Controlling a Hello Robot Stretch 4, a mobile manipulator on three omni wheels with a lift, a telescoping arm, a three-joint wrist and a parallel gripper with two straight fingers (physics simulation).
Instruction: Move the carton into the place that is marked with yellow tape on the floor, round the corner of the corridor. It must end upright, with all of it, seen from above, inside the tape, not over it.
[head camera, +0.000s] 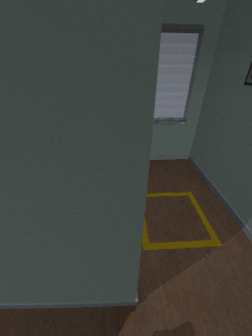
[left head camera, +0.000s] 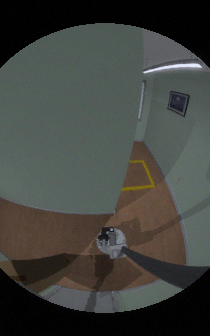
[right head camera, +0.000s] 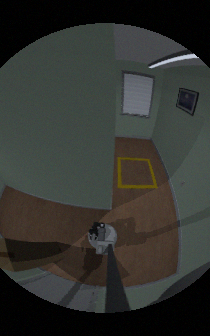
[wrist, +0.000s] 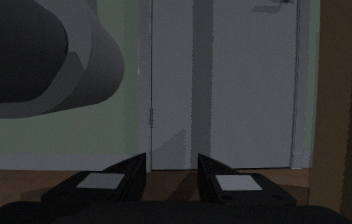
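Note:
The carton shows in part, brown and mostly in shadow, at the lower left of both side head views and at the right edge of the wrist view. Its whole outline is hidden. The yellow tape outline lies on the floor beyond the wall corner. The wall hides its left part in the head view. My gripper is open, with nothing between the fingers. It is over the base, apart from the carton, which is to its right in the wrist view.
A green wall fills the left, its corner edge close ahead. Another wall borders the right side. A window is at the far end. A grey door stands beyond the fingers.

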